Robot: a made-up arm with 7 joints.
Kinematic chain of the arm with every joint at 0, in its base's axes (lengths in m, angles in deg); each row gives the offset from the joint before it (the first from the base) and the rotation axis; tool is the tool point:
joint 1: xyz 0 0 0.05 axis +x
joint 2: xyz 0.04 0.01 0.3 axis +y
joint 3: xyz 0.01 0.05 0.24 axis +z
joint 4: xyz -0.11 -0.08 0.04 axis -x
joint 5: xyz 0 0.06 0.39 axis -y
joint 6: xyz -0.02 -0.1 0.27 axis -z
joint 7: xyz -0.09 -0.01 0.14 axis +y
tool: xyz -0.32 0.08 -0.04
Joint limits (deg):
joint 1: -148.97..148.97
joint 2: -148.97..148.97
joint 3: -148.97..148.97
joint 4: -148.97..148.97
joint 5: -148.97..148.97
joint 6: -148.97..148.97
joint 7: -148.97..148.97
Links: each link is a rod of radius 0.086 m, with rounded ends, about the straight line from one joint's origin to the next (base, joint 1, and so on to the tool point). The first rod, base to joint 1, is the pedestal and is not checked.
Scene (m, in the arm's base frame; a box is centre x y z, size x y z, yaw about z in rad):
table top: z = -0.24
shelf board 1: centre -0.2 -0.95 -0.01 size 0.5 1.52 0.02 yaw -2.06
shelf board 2: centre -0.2 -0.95 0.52 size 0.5 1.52 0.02 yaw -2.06
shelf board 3: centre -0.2 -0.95 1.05 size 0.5 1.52 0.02 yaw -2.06
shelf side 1: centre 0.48 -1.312 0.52 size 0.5 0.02 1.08 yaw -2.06
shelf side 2: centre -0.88 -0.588 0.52 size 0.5 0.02 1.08 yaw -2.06
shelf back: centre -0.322 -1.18 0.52 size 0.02 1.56 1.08 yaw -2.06
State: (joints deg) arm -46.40 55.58 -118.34 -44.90 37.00 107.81 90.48
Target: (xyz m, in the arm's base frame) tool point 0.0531 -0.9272 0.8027
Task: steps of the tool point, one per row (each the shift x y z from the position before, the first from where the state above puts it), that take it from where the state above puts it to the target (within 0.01 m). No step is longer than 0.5 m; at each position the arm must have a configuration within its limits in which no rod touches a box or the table.
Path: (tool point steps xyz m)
1: -0.2121 -0.0118 0.4143
2: -0.1911 -0.2134 0.3948
3: -0.1398 -0.3840 0.2859
4: -0.0711 -0.4792 0.1102
5: 0.0002 -0.4737 -0.0885
6: 0.0599 -0.3694 -0.2583
7: 0.0982 -0.1968 -0.3548
8: -0.0765 -0.1469 0.0112
9: -0.0755 -0.1385 -0.0112

